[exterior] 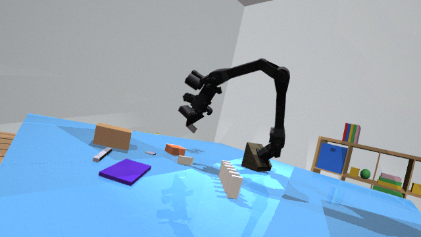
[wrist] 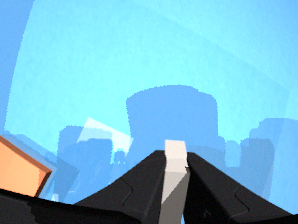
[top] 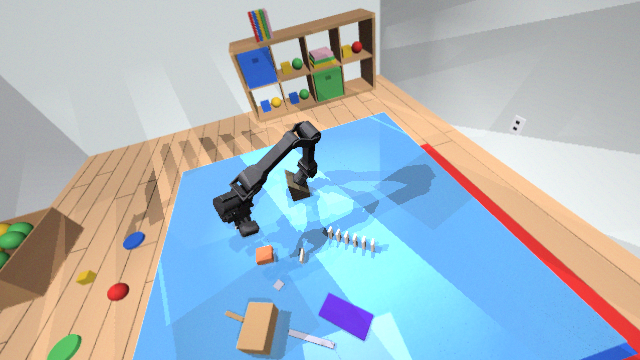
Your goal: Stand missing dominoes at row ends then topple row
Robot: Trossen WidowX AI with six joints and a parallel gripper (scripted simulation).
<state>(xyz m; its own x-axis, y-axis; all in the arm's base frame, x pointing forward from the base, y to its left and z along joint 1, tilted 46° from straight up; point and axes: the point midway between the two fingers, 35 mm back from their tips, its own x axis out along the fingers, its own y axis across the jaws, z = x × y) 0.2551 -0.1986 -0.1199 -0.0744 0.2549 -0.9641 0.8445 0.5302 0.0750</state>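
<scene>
Now: the orange block 80 mm ahead of my gripper tip, 80 mm to the left of it and 100 mm below it. From my gripper tip the other things lie so: tan box 330 mm ahead, 70 mm to the left, 80 mm below; grey bar 380 mm ahead, 230 mm to the left, 110 mm below; small grey tile 200 mm ahead, 130 mm to the left, 110 mm below.
</scene>
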